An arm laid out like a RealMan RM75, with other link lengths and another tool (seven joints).
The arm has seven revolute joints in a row. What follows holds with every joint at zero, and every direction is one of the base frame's.
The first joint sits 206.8 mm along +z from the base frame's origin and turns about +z.
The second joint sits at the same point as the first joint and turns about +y.
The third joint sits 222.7 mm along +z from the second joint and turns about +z.
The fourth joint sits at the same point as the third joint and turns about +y.
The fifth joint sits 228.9 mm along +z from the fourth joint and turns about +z.
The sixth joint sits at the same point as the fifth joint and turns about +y.
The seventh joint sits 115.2 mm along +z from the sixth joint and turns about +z.
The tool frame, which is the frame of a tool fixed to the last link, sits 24 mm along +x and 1 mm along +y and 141 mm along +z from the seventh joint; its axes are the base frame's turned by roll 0, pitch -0.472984 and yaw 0.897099 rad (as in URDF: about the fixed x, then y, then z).
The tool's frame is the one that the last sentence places.
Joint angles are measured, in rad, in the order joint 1, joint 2, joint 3, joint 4, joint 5, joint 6, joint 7. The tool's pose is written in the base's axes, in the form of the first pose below.
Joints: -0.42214, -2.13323, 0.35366, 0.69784, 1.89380, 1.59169, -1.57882
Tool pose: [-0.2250, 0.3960, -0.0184, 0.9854, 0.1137, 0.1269, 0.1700, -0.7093, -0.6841]
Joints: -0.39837, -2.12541, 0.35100, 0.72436, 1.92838, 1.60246, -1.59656
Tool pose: [-0.2377, 0.3887, -0.0169, 0.9858, 0.1391, 0.0936, 0.1656, -0.7193, -0.6746]
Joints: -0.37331, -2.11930, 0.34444, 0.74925, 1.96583, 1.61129, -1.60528
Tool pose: [-0.2517, 0.3805, -0.0160, 0.9846, 0.1655, 0.0561, 0.1603, -0.7268, -0.6679]
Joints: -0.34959, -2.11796, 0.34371, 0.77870, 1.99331, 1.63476, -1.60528
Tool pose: [-0.2594, 0.3704, -0.0155, 0.9853, 0.1692, 0.0239, 0.1428, -0.7382, -0.6593]
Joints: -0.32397, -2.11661, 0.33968, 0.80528, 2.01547, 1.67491, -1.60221
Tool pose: [-0.2640, 0.3575, -0.0145, 0.9866, 0.1630, 0.0035, 0.1266, -0.7525, -0.6463]
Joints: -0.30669, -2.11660, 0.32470, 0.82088, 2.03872, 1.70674, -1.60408
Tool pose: [-0.2685, 0.3473, -0.0139, 0.9859, 0.1675, -0.0038, 0.1271, -0.7626, -0.6343]
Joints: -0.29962, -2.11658, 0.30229, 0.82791, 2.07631, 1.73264, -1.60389
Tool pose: [-0.2732, 0.3387, -0.0160, 0.9845, 0.1749, -0.0138, 0.1292, -0.7760, -0.6174]
